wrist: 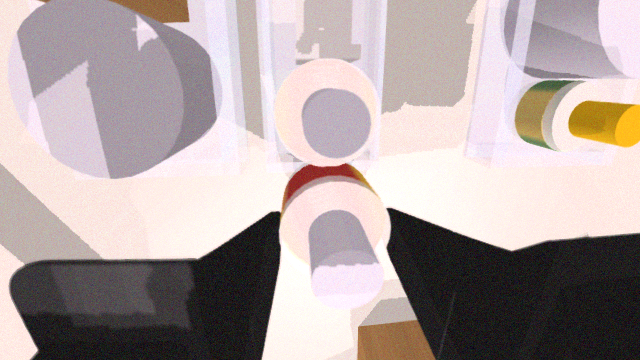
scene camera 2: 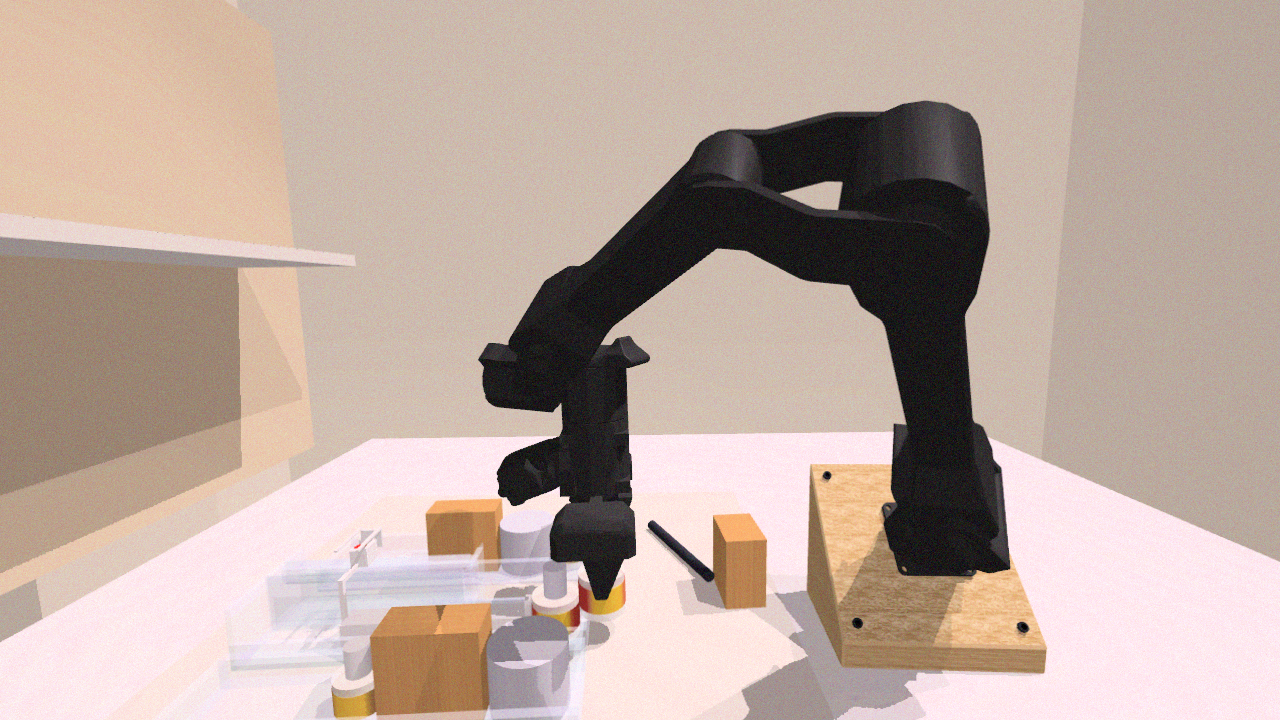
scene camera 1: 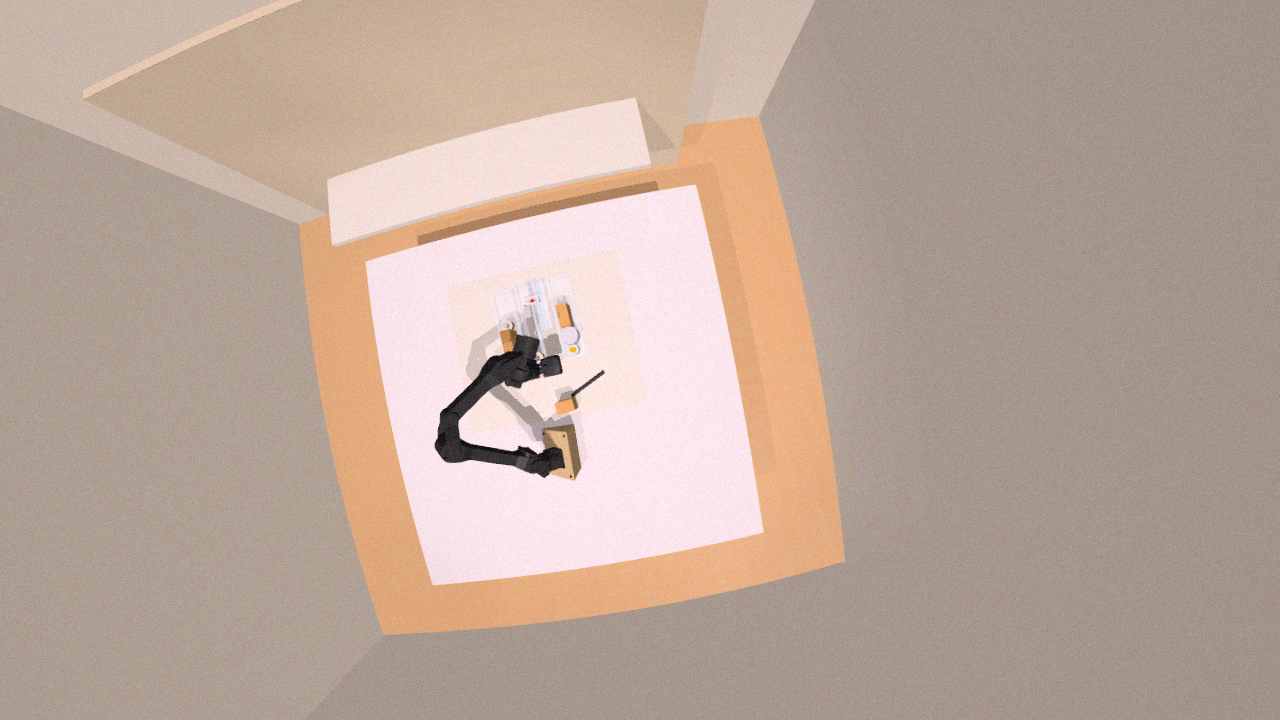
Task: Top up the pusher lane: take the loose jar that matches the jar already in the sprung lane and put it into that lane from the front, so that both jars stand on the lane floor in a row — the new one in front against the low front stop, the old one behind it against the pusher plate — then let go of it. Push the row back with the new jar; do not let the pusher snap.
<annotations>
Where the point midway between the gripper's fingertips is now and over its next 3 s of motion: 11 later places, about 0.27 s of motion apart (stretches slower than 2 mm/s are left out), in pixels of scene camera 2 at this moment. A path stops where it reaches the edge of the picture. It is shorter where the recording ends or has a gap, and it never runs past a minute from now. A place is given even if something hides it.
My gripper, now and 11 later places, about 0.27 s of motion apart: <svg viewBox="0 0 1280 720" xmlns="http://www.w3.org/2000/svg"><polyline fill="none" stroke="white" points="602,584 600,584 596,584 593,584 590,585 587,585 584,585 581,585 578,585 576,585 573,585 570,585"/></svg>
</annotations>
